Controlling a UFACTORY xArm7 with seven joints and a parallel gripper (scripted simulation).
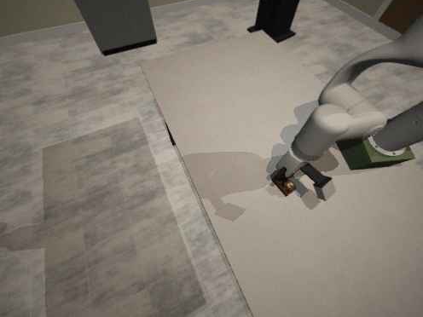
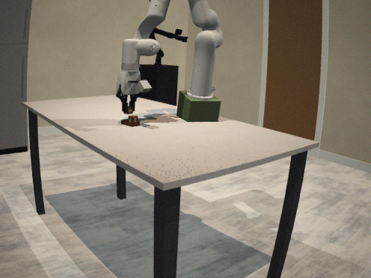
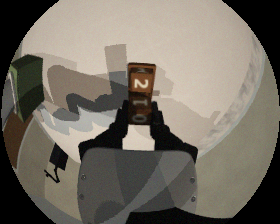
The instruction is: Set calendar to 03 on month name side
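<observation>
My hand is 2 cm to the right of the brown calendar tray and 6 cm above it.
</observation>
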